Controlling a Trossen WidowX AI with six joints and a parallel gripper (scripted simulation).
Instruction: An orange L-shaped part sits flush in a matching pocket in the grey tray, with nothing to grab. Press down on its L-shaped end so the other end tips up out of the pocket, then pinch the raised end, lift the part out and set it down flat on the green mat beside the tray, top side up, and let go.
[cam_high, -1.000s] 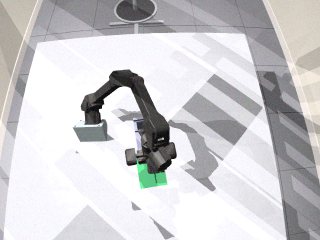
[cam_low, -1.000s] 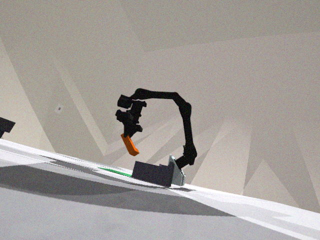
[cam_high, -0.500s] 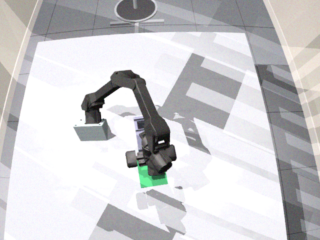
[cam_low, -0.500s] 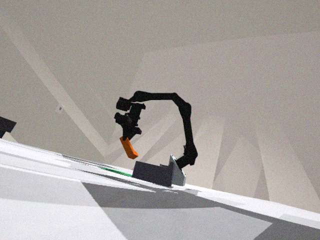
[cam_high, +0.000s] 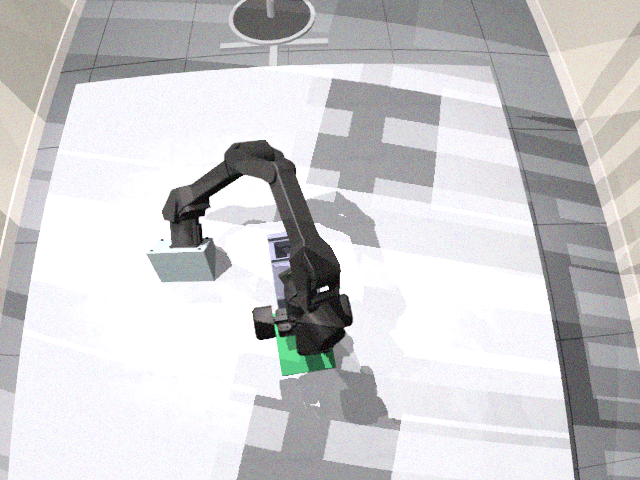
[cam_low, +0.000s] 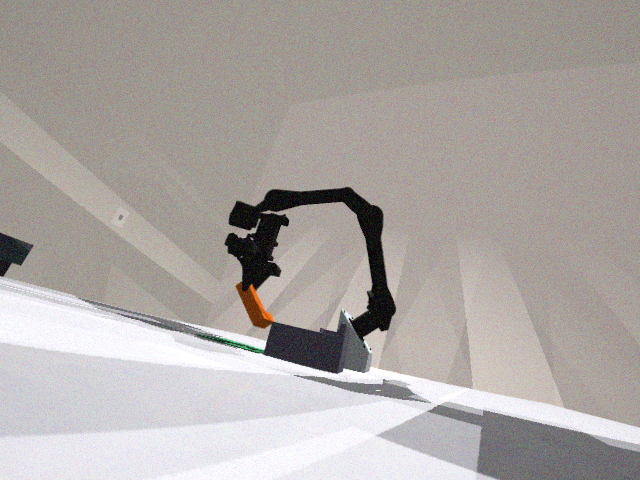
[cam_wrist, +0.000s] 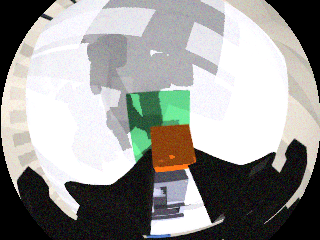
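My gripper tip is now 2 cm to the right of the green mat and 13 cm above it. Also, from my gripper tip: orange L-shaped part (2 cm behind, 3 cm to the left, 3 cm below).
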